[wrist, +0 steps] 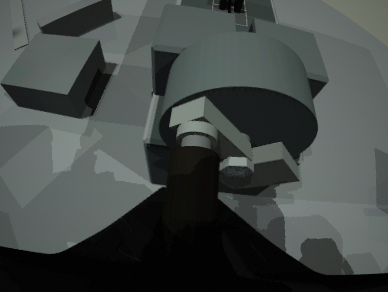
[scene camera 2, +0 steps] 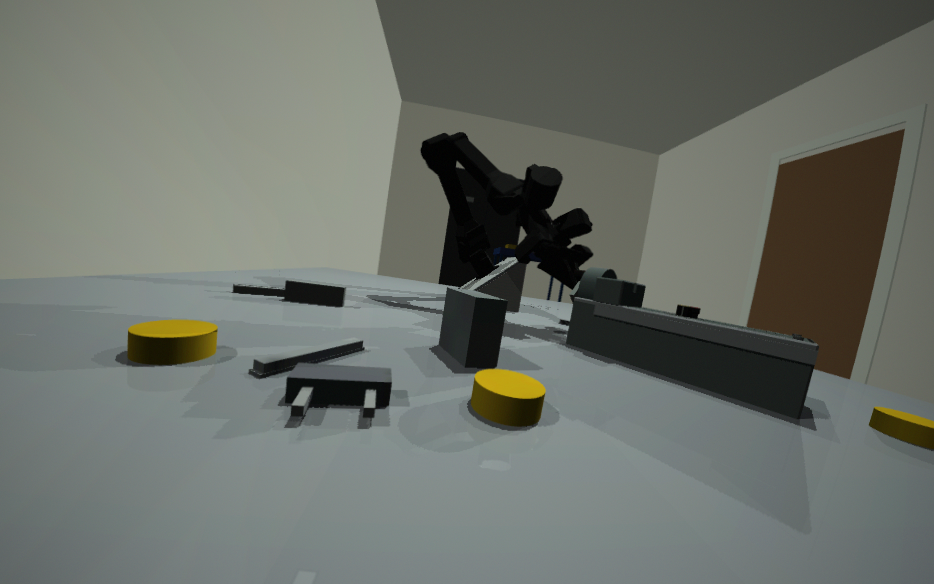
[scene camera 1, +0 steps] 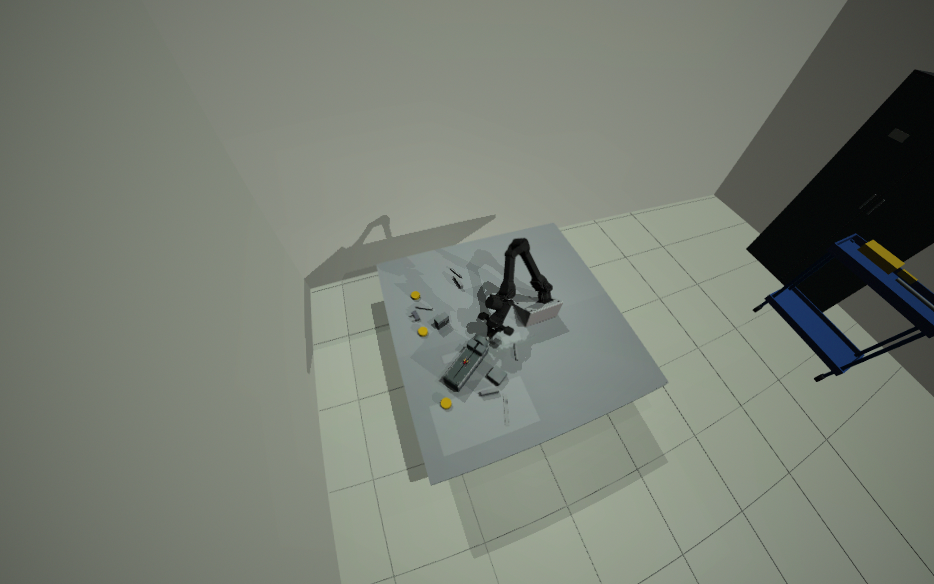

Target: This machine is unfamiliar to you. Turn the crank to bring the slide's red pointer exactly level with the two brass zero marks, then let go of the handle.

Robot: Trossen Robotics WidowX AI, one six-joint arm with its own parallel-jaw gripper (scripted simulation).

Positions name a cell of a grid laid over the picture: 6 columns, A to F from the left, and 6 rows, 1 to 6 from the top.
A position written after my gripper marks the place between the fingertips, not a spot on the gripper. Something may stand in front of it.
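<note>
Machine (scene camera 1: C4) visible; the wrist view also contains the machine (wrist: E2). My gripper (scene camera 2: D3) is visible as well, and the wrist view likewise contains my gripper (wrist: C5).
</note>
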